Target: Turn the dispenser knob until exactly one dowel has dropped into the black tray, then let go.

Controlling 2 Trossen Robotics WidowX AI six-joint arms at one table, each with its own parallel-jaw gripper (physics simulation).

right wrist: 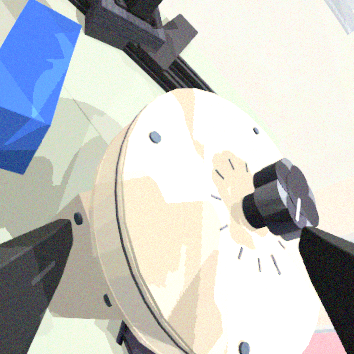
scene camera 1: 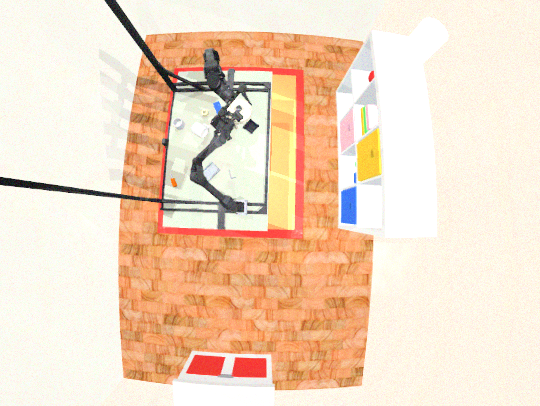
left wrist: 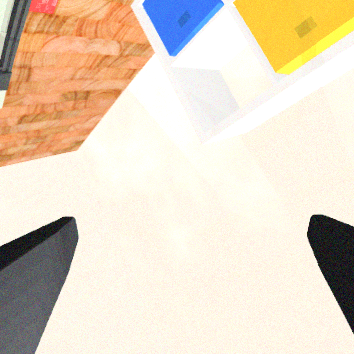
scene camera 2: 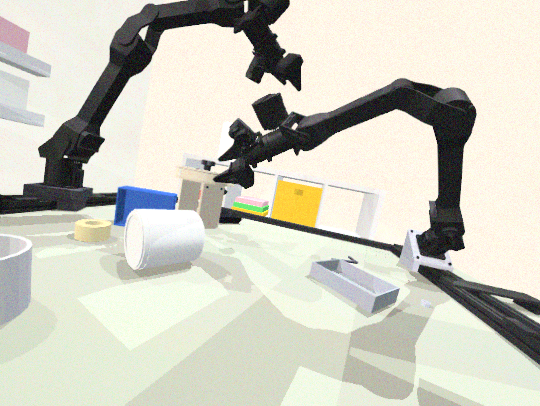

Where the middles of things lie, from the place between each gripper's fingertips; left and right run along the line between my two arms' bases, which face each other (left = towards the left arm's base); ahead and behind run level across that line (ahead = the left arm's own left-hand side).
My left gripper is now 29 cm above the cream dispenser (right wrist: 178,260), 19 cm to the right of it and 4 cm past it. Round my left hand: blue box (scene camera 2: 129,198) (40 cm below, 28 cm to the left, 18 cm behind); grey tray (scene camera 2: 370,292) (42 cm below, 32 cm behind, 14 cm to the right); white cylinder (scene camera 2: 152,238) (40 cm below, 33 cm behind, 17 cm to the left).
Now: right hand 50 mm short of the cream dispenser, 30 mm to the right of it and 10 mm above it. Round my right hand: blue box 90 mm behind, 120 mm to the left, 110 mm below; then tape roll (scene camera 2: 88,230) 210 mm behind, 150 mm to the left, 140 mm below; then white cylinder 240 mm behind, 10 mm to the left, 120 mm below.
